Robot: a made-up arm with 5 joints.
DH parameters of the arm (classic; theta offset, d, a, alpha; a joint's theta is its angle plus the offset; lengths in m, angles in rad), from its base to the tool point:
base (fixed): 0 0.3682 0.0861 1.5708
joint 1: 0 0.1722 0.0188 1.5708
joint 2: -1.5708 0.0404 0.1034 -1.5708
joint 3: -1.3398 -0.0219 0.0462 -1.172
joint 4: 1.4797 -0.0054 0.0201 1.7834
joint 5: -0.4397 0 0.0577 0
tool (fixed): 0.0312 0.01 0 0
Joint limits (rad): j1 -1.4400..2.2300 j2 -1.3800..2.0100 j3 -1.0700..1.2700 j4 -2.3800..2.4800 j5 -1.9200..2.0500
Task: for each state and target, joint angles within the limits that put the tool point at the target. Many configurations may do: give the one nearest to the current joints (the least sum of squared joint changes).
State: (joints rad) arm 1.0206 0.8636 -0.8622 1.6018 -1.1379
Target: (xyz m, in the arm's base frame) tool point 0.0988 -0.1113 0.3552
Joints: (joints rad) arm 0.9020 0.4871 -0.9845 1.5289 -1.1033
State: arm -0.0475 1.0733 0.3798 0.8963 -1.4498
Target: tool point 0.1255 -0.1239 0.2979
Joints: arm 0.0327 1.1764 -0.5479 0.7801 -1.6440
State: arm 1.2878 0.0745 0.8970 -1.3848 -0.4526
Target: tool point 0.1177 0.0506 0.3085
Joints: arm 0.8692 0.0147 1.2700 -1.1553 0.1672
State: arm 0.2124 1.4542 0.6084 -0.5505 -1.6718
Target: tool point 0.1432 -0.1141 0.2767
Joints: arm -0.0138 1.1174 0.0206 -0.6179 -1.7195
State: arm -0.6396 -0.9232 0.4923 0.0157 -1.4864
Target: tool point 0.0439 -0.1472 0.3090
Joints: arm -0.2947 -0.5727 -0.4623 -0.1981 -1.9160
